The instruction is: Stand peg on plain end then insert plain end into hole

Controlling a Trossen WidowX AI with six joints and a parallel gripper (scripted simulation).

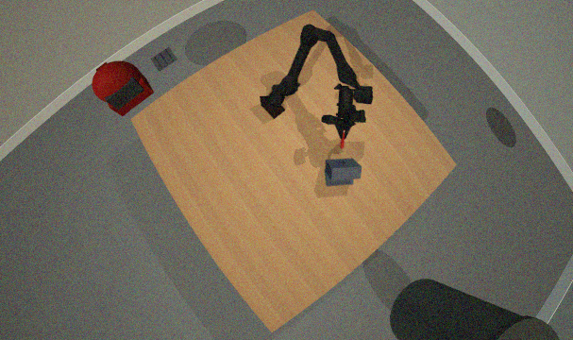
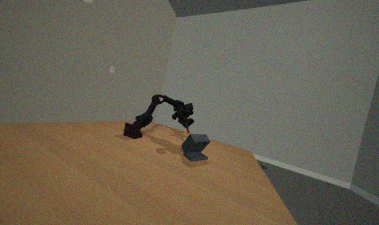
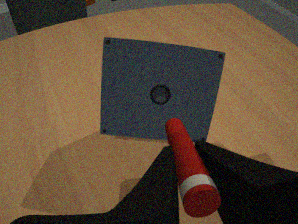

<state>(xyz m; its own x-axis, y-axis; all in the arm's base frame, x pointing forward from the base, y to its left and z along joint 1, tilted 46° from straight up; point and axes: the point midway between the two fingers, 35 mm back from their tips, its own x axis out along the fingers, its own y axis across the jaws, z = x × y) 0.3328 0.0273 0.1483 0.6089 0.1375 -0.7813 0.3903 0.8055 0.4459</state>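
Now: gripper tip 10 cm short of the blue-grey sloped panel, 6 cm to the left of it and 7 cm above it. Also, from my gripper tip: red peg (1 cm behind, 1 cm to the left, 1 cm above).
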